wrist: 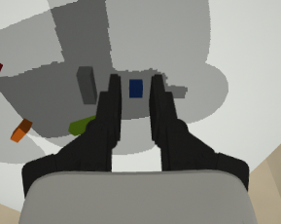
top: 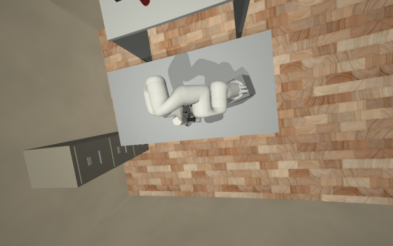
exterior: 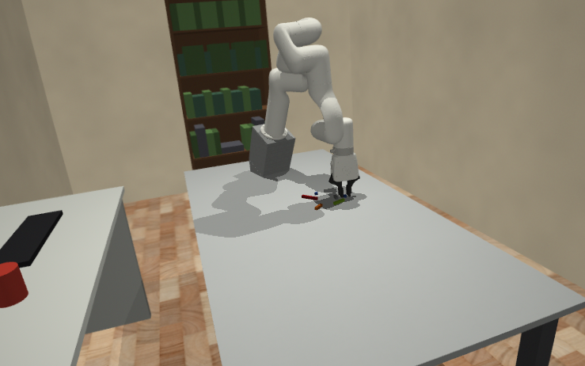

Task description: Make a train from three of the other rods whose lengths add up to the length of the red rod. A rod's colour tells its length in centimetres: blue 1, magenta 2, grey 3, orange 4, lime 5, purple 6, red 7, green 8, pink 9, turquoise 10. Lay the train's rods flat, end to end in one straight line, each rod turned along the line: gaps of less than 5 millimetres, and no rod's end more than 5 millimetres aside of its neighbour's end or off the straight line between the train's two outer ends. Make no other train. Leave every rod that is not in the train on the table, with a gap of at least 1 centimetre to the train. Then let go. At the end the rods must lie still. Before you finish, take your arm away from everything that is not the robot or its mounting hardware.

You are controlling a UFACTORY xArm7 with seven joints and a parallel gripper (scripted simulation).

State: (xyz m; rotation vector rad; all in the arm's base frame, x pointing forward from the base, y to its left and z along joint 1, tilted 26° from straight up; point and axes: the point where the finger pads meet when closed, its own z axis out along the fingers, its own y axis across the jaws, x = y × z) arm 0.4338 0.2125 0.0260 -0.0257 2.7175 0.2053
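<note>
The grey rod is 4 cm to the right of my hand and 2 cm below it. Round my hand: lime rod: 5 cm ahead, 4 cm to the right, 2 cm below; orange rod: 7 cm ahead, 12 cm to the right, 2 cm below; red rod: 4 cm behind, 14 cm to the right, 2 cm below.
</note>
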